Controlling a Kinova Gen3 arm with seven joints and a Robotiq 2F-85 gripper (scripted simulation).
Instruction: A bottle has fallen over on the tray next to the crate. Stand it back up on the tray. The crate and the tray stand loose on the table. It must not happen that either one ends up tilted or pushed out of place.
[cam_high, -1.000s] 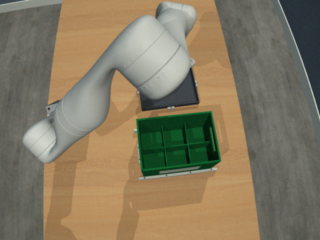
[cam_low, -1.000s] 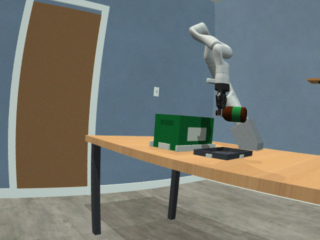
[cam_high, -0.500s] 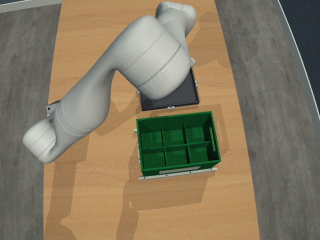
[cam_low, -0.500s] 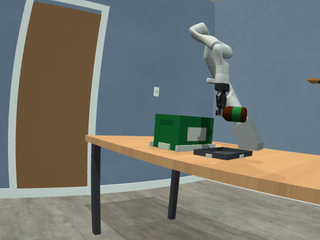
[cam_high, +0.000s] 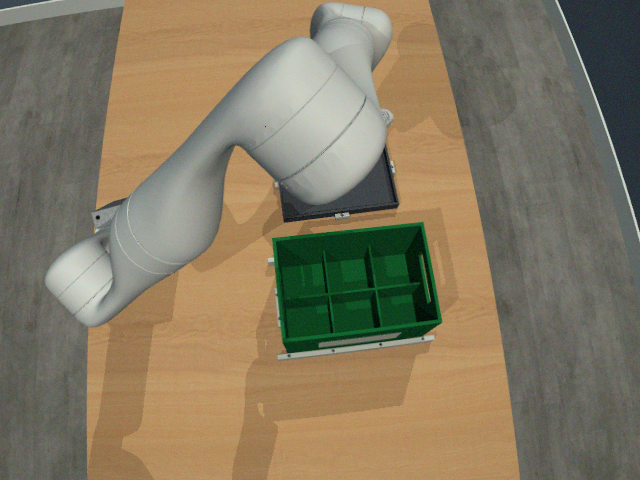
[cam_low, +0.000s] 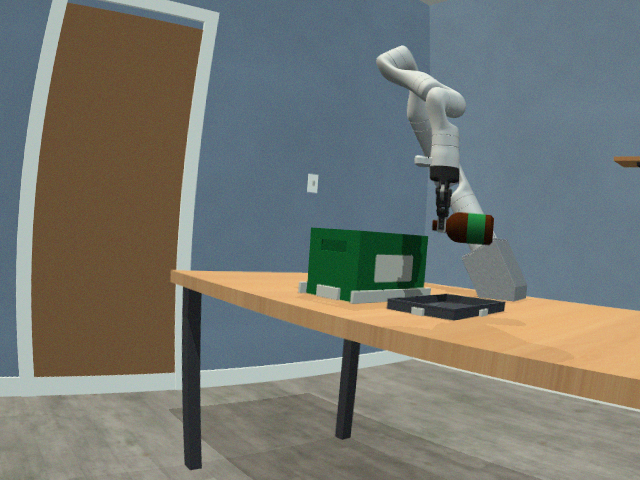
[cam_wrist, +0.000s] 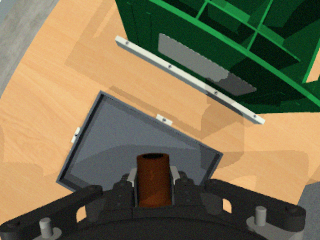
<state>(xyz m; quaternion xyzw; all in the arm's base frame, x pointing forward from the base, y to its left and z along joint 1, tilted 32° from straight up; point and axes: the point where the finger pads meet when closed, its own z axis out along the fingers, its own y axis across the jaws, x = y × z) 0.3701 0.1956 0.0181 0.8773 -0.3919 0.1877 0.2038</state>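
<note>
My gripper is now 30 mm past the brown bottle and 40 mm to the right of it. Also, from my hand: green crate 30 mm ahead, 240 mm to the right, 120 mm below; then dark grey tray 50 mm to the left, 190 mm below.
</note>
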